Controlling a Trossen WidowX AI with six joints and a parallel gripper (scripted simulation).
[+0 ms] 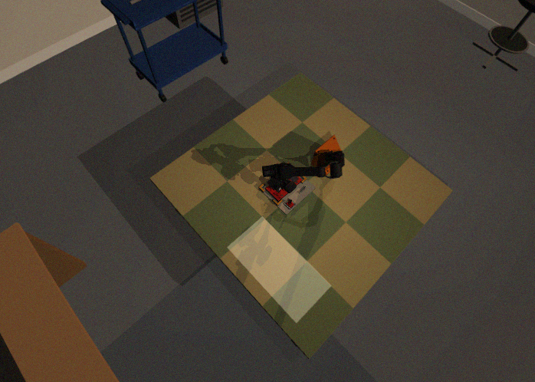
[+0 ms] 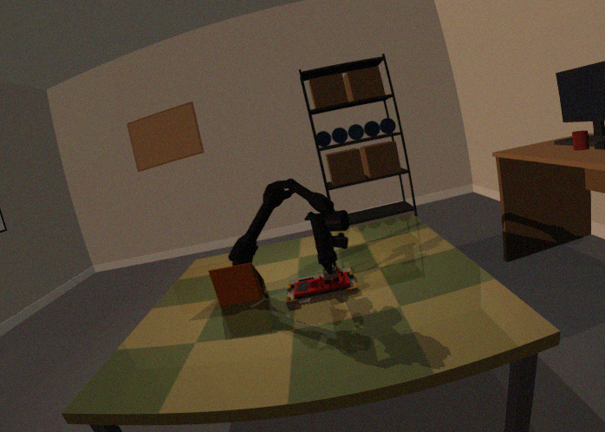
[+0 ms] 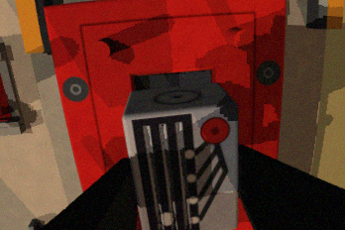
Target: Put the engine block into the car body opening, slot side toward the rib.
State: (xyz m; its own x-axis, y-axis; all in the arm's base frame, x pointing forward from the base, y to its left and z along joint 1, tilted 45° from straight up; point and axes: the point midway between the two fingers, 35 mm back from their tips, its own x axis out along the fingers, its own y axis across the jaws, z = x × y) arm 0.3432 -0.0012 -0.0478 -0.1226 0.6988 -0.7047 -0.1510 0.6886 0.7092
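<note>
Now: gripper tip 1 cm above the grey engine block. Also, from my gripper tip: pale base plate (5 cm below, 4 cm behind, 1 cm to the left).
</note>
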